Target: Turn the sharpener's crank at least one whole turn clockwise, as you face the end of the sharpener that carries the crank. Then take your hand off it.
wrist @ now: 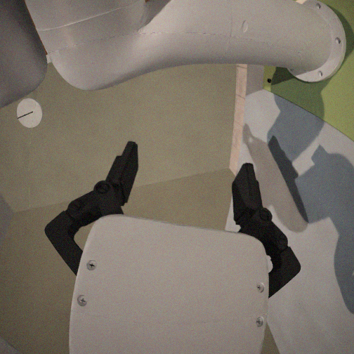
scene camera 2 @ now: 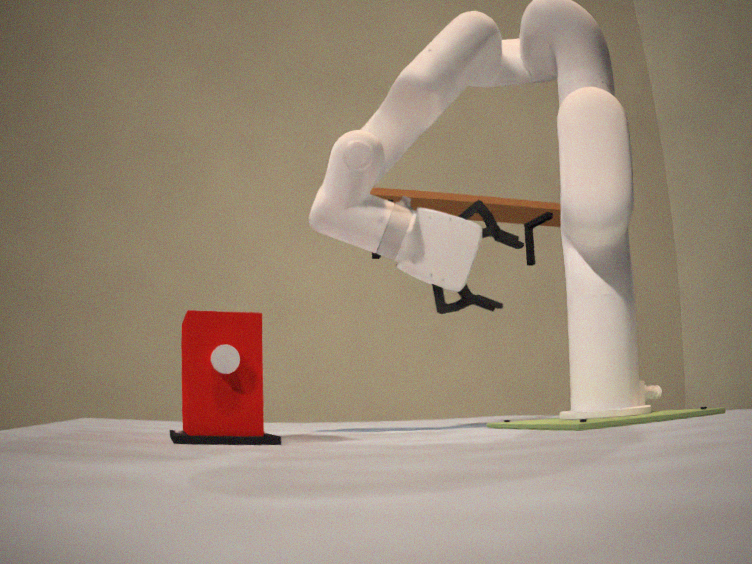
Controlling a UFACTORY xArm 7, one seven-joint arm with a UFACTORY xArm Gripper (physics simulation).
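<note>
I can see a red sharpener (scene camera 2: 222, 377), and my gripper's in sight too, my gripper (scene camera 2: 511, 276).
</note>
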